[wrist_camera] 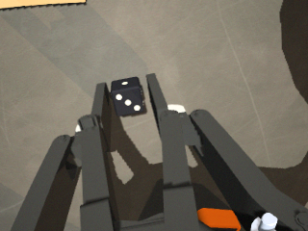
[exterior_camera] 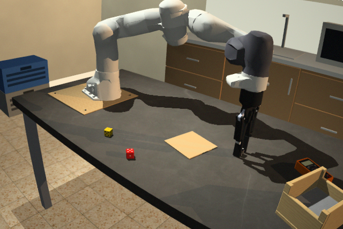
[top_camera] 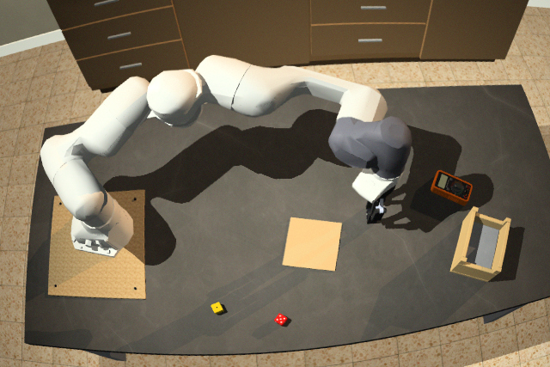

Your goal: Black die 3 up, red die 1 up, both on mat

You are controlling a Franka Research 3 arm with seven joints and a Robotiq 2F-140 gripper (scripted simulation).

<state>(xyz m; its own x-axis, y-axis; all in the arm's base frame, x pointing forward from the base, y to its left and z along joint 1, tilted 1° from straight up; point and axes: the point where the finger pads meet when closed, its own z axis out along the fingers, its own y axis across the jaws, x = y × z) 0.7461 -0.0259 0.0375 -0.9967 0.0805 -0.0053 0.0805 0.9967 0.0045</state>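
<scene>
Now: the black die 20 mm below my hand. From my hand the other things lie so: wooden box: 310 mm ahead, 170 mm to the right, 10 mm above; then tan mat: 170 mm behind, 60 mm to the right, 30 mm below; then orange multimeter: 270 mm ahead, 40 mm to the left, 20 mm below.
</scene>
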